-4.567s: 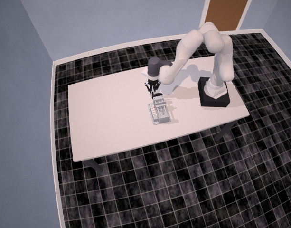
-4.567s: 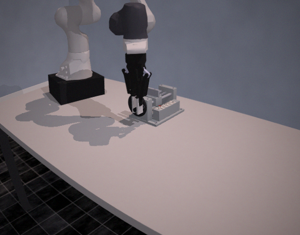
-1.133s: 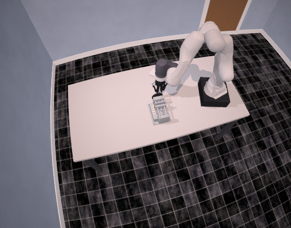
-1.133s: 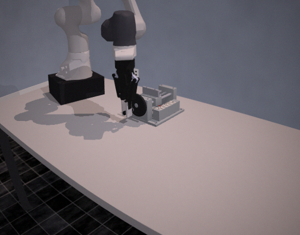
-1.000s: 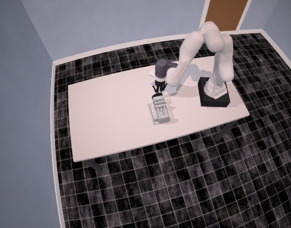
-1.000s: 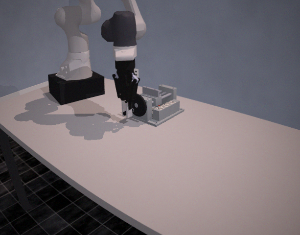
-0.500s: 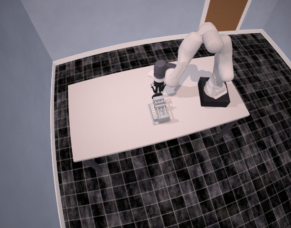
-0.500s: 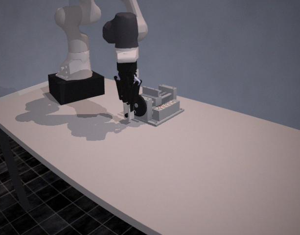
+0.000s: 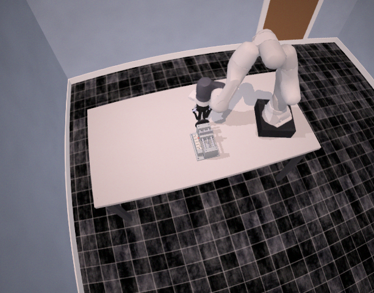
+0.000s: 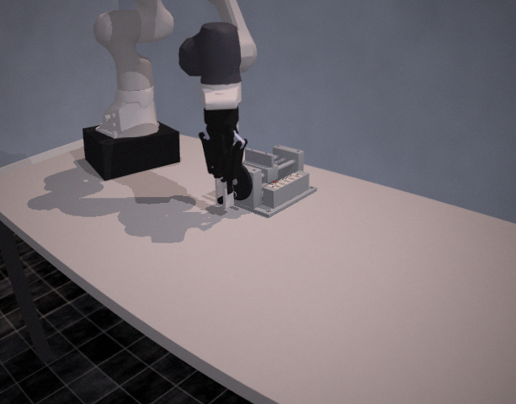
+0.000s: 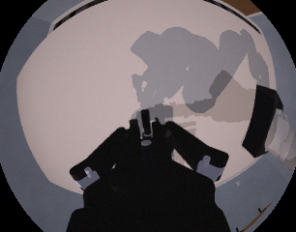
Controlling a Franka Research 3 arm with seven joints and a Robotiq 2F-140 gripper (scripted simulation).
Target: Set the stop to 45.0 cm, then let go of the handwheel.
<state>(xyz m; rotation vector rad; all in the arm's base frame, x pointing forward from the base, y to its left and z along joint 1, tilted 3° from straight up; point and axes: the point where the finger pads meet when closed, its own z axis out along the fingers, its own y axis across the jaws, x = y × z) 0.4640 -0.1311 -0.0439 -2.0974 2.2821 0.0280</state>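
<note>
Now: hand 120 mm to the right of the grey stop fixture, 30 mm below it and 30 mm short of it. Round my hand: black handwheel 20 mm to the left, 10 mm below.
</note>
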